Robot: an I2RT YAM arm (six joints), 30 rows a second.
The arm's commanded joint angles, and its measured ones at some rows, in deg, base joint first. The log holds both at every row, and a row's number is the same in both.
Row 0, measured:
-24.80 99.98 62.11 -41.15 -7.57 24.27
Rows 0 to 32, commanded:
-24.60 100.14 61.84 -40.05 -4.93 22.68
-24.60 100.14 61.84 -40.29 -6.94 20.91
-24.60 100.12 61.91 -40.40 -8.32 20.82
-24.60 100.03 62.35 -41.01 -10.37 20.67
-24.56 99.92 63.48 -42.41 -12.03 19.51
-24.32 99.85 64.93 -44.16 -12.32 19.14
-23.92 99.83 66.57 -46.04 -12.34 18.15
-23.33 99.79 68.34 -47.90 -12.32 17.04
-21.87 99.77 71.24 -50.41 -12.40 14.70
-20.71 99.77 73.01 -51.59 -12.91 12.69
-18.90 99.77 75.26 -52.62 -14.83 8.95
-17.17 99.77 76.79 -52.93 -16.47 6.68
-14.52 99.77 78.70 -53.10 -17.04 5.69
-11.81 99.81 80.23 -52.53 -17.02 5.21
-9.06 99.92 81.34 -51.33 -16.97 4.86
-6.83 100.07 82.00 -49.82 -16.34 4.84
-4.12 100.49 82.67 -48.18 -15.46 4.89
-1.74 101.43 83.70 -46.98 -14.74 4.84
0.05 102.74 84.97 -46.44 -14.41 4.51
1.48 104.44 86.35 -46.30 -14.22 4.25
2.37 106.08 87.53 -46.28 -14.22 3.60
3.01 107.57 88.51 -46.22 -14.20 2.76
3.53 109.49 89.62 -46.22 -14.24 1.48
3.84 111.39 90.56 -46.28 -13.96 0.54
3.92 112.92 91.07 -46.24 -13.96 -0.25
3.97 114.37 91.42 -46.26 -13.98 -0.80
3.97 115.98 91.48 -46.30 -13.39 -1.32
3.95 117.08 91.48 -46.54 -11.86 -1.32
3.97 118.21 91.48 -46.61 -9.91 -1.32
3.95 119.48 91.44 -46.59 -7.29 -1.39
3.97 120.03 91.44 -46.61 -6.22 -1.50
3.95 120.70 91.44 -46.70 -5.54 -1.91
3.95 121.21 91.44 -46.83 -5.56 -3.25
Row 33, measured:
3.88 119.59 90.32 -46.59 -9.52 -0.34
